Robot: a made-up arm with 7 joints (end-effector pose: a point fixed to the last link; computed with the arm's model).
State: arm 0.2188 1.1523 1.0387 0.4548 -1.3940 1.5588 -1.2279
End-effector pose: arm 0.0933 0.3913 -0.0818 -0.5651 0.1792 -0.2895 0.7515
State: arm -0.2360 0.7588 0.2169 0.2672 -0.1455 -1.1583 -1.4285
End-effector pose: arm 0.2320 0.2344 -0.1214 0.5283 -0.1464 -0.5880 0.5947
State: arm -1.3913 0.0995 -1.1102 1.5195 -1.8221 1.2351 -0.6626
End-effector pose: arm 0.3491 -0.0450 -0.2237 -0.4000 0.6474 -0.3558 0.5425
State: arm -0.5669 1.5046 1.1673 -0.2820 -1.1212 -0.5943 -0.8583
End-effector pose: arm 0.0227 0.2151 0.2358 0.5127 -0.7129 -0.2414 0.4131
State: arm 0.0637 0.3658 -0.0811 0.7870 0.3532 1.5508 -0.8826
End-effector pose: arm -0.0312 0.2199 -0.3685 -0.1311 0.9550 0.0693 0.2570
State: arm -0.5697 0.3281 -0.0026 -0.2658 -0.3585 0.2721 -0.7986
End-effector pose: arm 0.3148 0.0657 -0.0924 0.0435 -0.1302 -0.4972 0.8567
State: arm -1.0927 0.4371 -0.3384 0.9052 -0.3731 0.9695 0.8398
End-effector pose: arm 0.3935 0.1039 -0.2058 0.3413 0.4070 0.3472 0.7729
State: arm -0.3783 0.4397 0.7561 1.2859 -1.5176 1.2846 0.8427
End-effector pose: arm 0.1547 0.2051 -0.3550 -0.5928 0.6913 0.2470 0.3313
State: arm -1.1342 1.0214 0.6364 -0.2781 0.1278 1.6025 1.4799
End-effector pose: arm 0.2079 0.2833 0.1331 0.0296 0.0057 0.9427 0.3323
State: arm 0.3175 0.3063 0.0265 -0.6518 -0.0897 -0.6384 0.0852
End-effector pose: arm 0.1215 0.1009 -0.1365 0.0747 -0.3541 -0.0311 0.9317
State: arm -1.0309 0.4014 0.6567 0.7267 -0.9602 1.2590 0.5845
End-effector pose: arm 0.3826 0.1560 -0.1412 -0.3767 0.4795 0.0795 0.7886
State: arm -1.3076 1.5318 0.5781 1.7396 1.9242 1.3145 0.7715
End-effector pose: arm 0.0855 0.4489 0.0543 -0.5662 -0.5045 -0.6313 0.1626
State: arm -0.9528 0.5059 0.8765 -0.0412 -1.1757 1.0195 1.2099
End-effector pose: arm 0.3055 0.2317 0.0178 -0.3895 0.1188 0.3855 0.8280
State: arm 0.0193 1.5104 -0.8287 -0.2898 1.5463 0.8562 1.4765
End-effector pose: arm 0.1544 0.2145 -0.1882 0.6809 -0.7060 0.0179 0.1940
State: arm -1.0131 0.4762 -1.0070 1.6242 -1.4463 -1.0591 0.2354
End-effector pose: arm 0.3481 0.2057 -0.2126 0.0727 -0.1744 0.3050 0.9334
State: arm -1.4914 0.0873 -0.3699 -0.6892 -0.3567 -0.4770 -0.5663
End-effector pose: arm 0.1151 -0.0569 0.1433 0.0379 -0.8347 -0.5064 0.2129
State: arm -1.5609 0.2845 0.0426 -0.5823 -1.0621 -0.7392 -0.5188
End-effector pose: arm 0.1563 0.0518 0.1880 -0.2030 -0.8667 -0.4296 0.1517
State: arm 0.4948 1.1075 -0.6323 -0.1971 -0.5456 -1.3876 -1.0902
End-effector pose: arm 0.0285 0.1565 -0.2050 -0.0050 -0.1655 -0.7357 0.6568
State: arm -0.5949 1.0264 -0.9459 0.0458 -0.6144 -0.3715 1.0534
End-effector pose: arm 0.2657 0.0989 -0.2140 0.1722 -0.0812 0.1322 0.9728
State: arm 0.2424 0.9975 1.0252 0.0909 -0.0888 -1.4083 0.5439
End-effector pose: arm 0.0973 0.3063 0.0138 0.4281 -0.6710 0.1396 0.5891
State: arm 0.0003 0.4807 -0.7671 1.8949 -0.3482 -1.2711 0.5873
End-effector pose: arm -0.0614 0.2564 -0.3582 0.4260 0.3142 0.0890 0.8437
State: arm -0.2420 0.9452 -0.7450 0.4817 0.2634 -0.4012 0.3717
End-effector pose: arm 0.1797 0.1977 -0.3197 0.5439 0.0707 -0.2575 0.7955
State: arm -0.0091 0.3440 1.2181 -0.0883 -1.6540 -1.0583 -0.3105
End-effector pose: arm -0.0130 0.3535 -0.1258 -0.0995 -0.7472 0.4416 0.4865
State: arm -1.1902 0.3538 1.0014 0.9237 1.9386 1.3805 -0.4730
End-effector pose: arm 0.3167 0.2628 -0.1264 0.2015 0.6805 0.4364 0.5531
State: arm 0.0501 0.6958 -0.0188 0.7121 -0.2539 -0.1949 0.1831
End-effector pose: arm 0.1093 0.2998 -0.3299 0.2707 0.3388 0.1840 0.8821
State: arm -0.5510 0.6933 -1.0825 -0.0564 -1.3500 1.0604 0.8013
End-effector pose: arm 0.1437 0.0090 -0.2962 0.2798 0.6451 -0.1982 0.6828
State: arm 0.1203 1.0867 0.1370 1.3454 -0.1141 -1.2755 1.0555
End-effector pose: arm 0.0436 0.4141 -0.1831 0.5097 -0.1471 0.4646 0.7090
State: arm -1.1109 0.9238 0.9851 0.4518 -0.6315 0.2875 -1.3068
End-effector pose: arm 0.2519 0.3813 0.0890 0.0355 -0.4597 -0.2930 0.8376
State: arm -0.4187 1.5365 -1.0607 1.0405 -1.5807 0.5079 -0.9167
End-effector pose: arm 0.1091 0.4597 -0.1383 -0.1468 0.5585 0.0859 0.8119
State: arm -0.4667 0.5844 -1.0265 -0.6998 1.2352 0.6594 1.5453
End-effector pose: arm 0.1736 -0.0456 -0.1323 0.2214 -0.6548 0.4032 0.5996
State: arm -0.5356 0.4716 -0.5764 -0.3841 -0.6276 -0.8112 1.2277
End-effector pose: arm 0.2273 -0.0044 -0.0792 -0.4732 -0.2425 0.1640 0.8309
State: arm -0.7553 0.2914 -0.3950 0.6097 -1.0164 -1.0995 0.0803
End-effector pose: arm 0.3447 0.0621 -0.1756 -0.2965 -0.3527 0.0553 0.8858
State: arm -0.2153 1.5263 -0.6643 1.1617 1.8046 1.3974 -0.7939
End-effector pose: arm 0.1474 0.4236 -0.0281 -0.6929 -0.4725 -0.4029 0.3666
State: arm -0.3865 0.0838 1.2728 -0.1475 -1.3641 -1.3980 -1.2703
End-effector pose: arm 0.0402 0.2834 -0.1738 0.3296 -0.7120 0.3408 0.5180
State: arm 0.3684 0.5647 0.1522 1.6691 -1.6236 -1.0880 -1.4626
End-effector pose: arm -0.2270 0.3255 -0.2341 0.0922 0.2836 0.1968 0.9340
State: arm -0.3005 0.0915 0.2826 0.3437 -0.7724 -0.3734 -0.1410
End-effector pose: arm 0.2557 0.1515 -0.2744 -0.3119 -0.1012 0.1495 0.9328
